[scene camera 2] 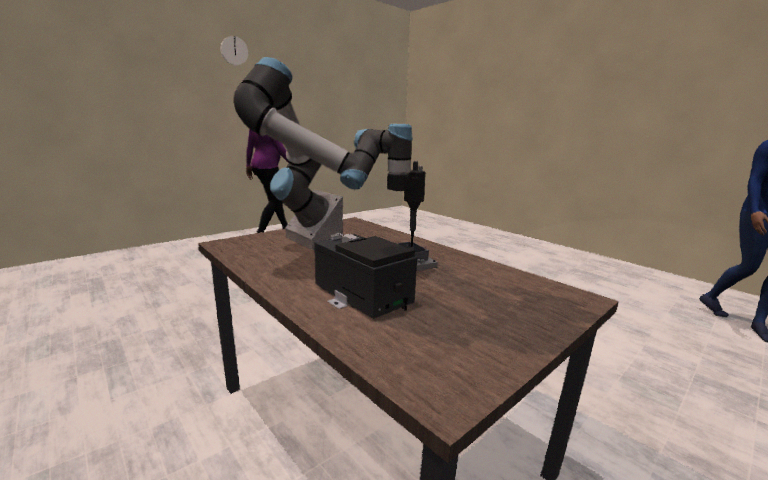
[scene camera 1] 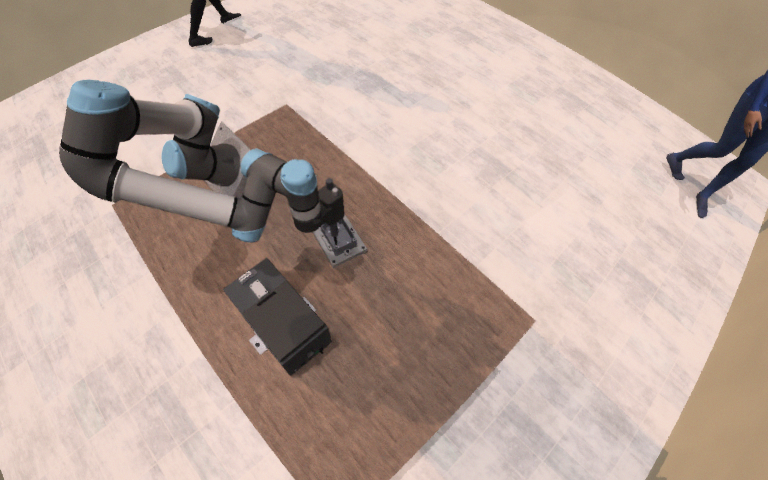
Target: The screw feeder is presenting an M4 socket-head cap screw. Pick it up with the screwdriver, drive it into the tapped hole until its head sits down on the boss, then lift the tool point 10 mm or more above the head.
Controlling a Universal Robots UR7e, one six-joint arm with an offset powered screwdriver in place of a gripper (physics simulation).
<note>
I see a black screw feeder (scene camera 1: 242, 296).
</note>
